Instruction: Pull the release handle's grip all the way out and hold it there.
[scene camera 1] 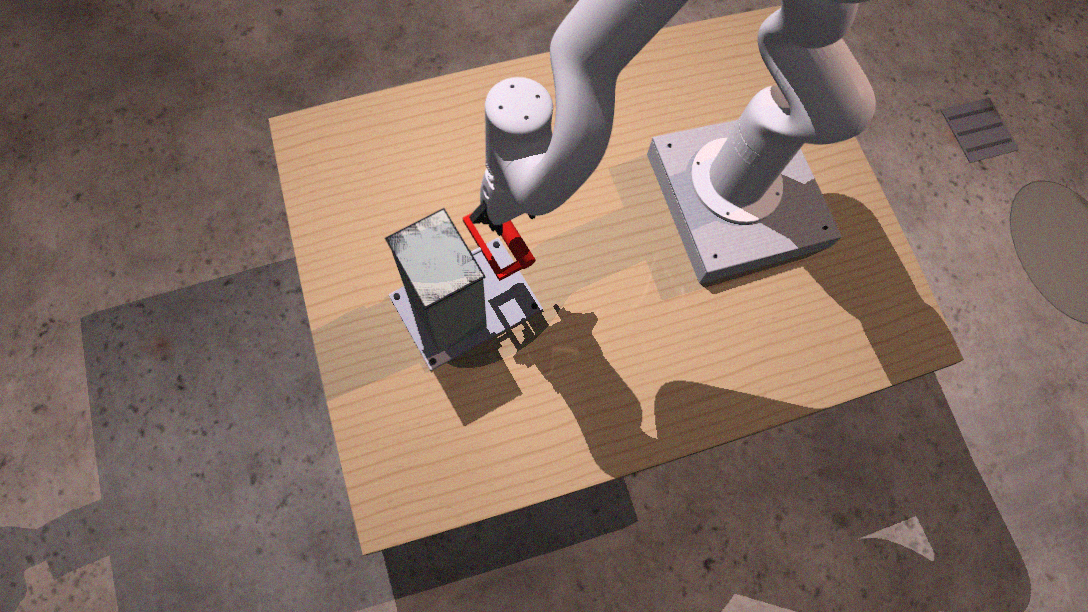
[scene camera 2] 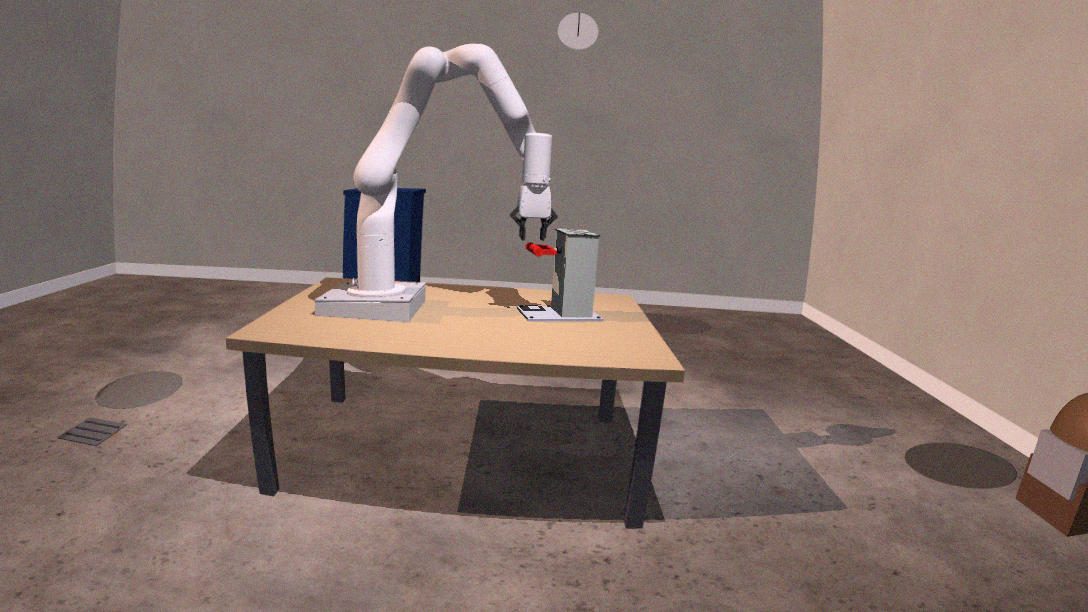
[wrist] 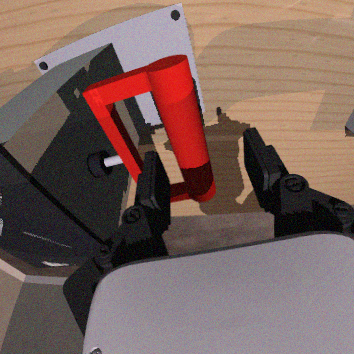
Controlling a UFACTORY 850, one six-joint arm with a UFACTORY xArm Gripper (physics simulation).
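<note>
The red release handle, a rectangular frame with a thick round grip, stands out from the side of a tall grey-green housing. A short white rod shows between the frame and a black collar on the housing. My gripper is partly open and empty, pointing down. In scene camera 2 its fingertips are a little above the handle. In the wrist view the left finger overlaps the frame's near end and the right finger is beyond the grip.
The housing stands on a light base plate with dark bolts, on the wooden table. The arm's grey mounting block is on the same table. A dark blue cabinet stands behind the arm.
</note>
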